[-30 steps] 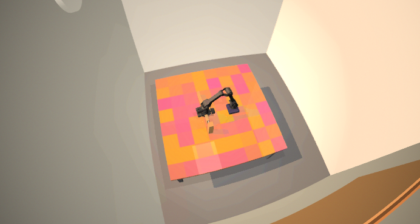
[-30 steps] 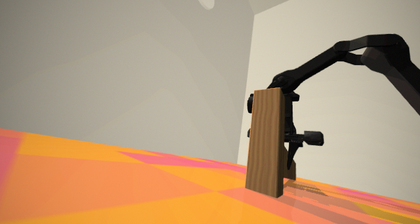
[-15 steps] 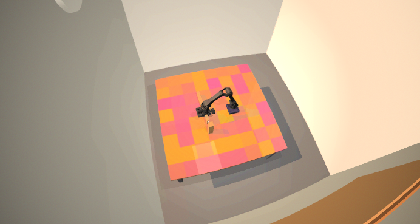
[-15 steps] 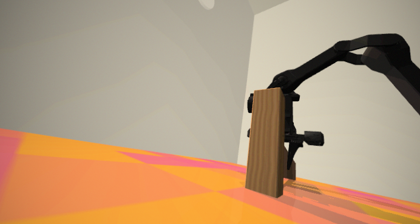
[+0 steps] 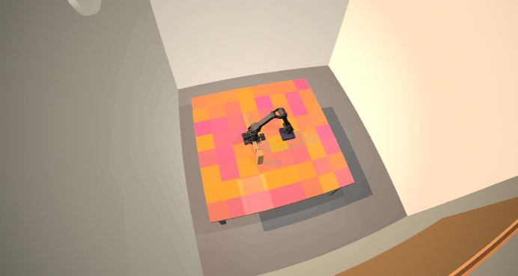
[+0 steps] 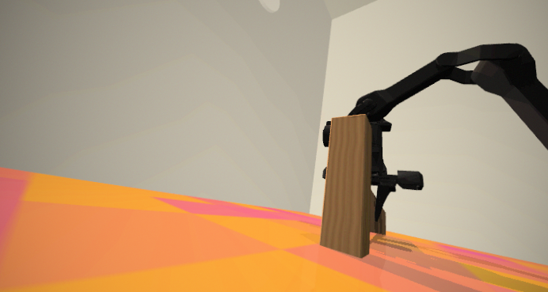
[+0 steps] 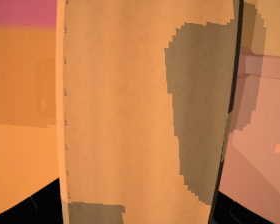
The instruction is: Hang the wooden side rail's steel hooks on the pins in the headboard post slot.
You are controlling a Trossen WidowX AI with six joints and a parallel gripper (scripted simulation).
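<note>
Now: the wooden headboard post 4 cm behind my gripper tip, 16 cm to the left of it and 4 cm above it.
</note>
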